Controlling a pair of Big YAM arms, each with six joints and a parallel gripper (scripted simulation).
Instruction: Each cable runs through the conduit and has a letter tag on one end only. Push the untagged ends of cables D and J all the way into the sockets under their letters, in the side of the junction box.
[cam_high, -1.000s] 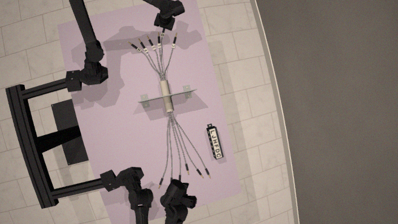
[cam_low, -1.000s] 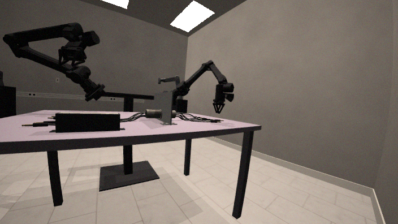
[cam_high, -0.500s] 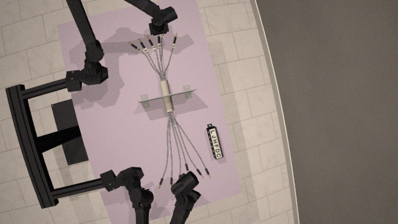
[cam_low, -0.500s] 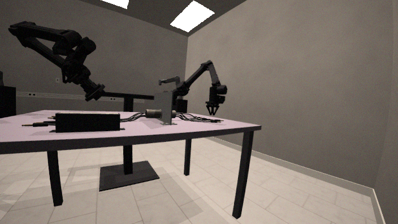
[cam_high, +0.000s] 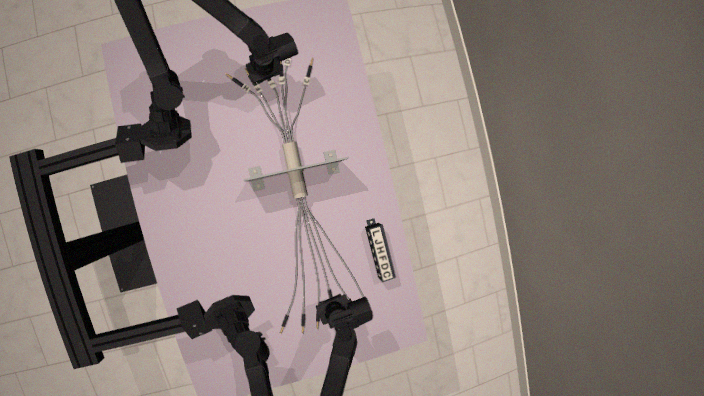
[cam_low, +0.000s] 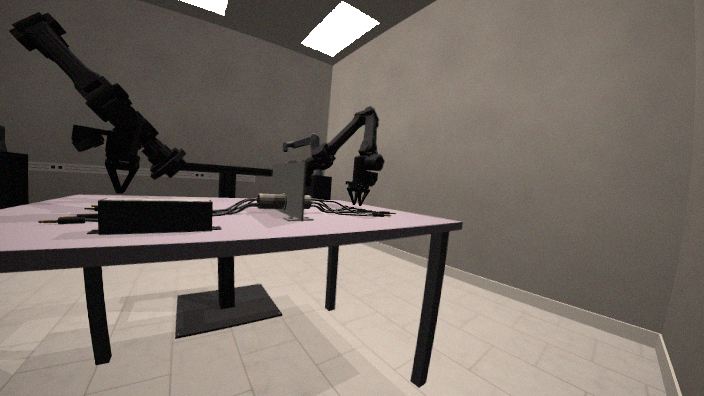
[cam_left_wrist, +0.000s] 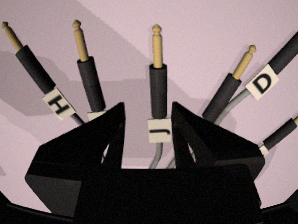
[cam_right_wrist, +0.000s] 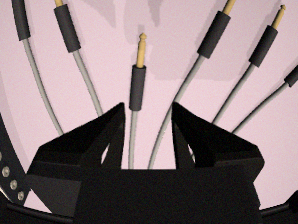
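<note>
The tagged plug lies 1 cm ahead of my left hand, 1 cm to the left of it and 3 cm below it. From my left hand the other things lie so: untagged cable plug 15 cm behind, 86 cm to the right, 3 cm below.
</note>
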